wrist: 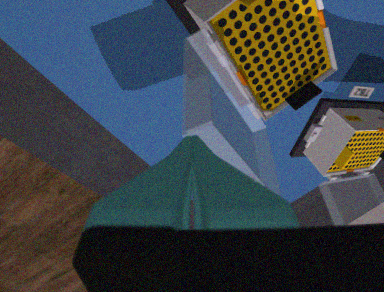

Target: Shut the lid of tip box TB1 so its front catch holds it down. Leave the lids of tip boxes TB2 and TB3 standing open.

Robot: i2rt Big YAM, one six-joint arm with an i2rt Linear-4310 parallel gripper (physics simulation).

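Places are measured from the arm's base along level axes (x ahead, y left, z up), in metres.
Where they show: gripper, fingertip midpoint: [191,146].
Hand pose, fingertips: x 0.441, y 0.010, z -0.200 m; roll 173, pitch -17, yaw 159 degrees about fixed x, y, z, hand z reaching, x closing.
Things, the pixels of their top centre, and the offset from my fingertips. Level surfaces: height alone.
- Tip box TB1, top centre: [292,56] 0.098 m back, 0.031 m left, 0.067 m down
- Tip box TB2, top centre: [372,148] 0.221 m back, 0.253 m left, 0.076 m down
- blue mat, surface height: 0.145 m down
Tip box TB1 [275,50], with a yellow perforated rack, is at the top centre and partly cut off; its label does not show. Its clear lid [227,112] stands open on the box's lower-left side. My gripper [191,146] is shut and empty. Its green fingertips overlap the outer lower-left end of that lid in the view; whether they touch it I cannot tell. Tip box TB2 [325,139], grey with a yellow rack, is at the right with its label [361,92] above it. Its clear lid [352,195] hangs open below it. TB3 does not show.
The boxes stand on a blue mat [60,105] with a dark grey band [45,105] along its left edge. Brown wood [35,215] lies beyond at lower left. A pale surface [372,216] shows at the lower right, beside TB2's lid. Dark shadows fall near TB1.
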